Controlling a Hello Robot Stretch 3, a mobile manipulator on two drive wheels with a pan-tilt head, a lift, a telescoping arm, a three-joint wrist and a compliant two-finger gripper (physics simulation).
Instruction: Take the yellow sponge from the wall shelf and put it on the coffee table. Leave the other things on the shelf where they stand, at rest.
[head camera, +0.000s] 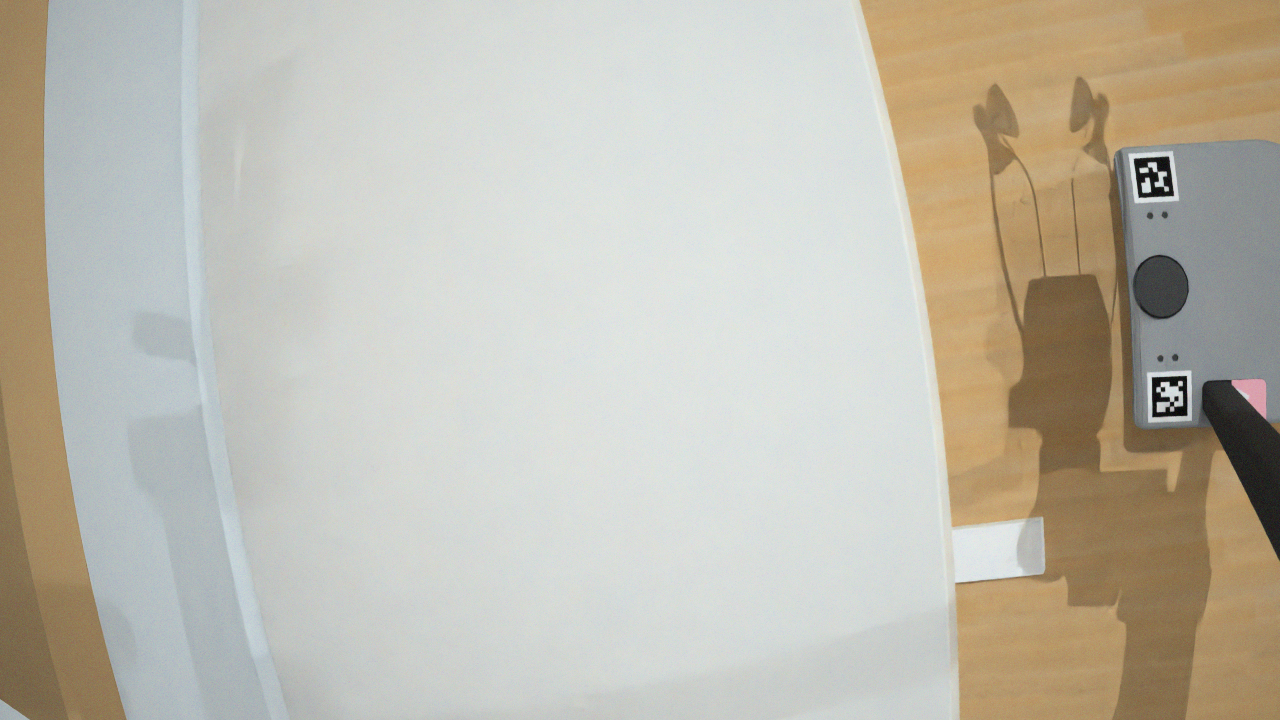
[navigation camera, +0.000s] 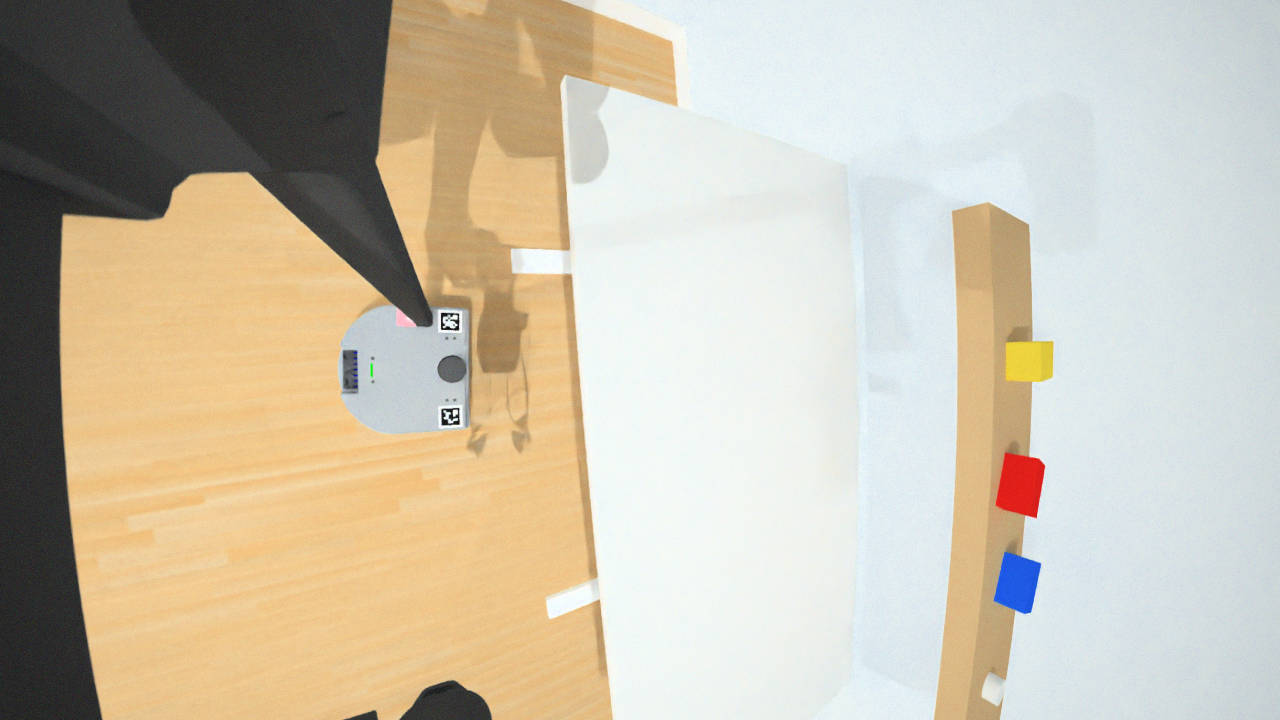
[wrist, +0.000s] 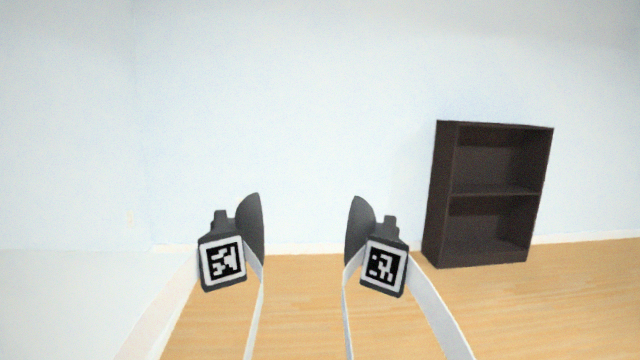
Scene:
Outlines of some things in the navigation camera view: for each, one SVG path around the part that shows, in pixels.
A yellow sponge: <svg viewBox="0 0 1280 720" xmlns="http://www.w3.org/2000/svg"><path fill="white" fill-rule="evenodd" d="M1006 343L1006 380L1042 382L1053 377L1054 341Z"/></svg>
A red block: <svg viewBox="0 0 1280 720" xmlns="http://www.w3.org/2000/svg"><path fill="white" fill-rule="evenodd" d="M1005 453L996 506L1004 510L1037 518L1045 465L1039 458Z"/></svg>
A blue block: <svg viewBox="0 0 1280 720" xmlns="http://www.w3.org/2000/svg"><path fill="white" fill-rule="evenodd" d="M1004 552L994 601L1023 614L1031 613L1041 563Z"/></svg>

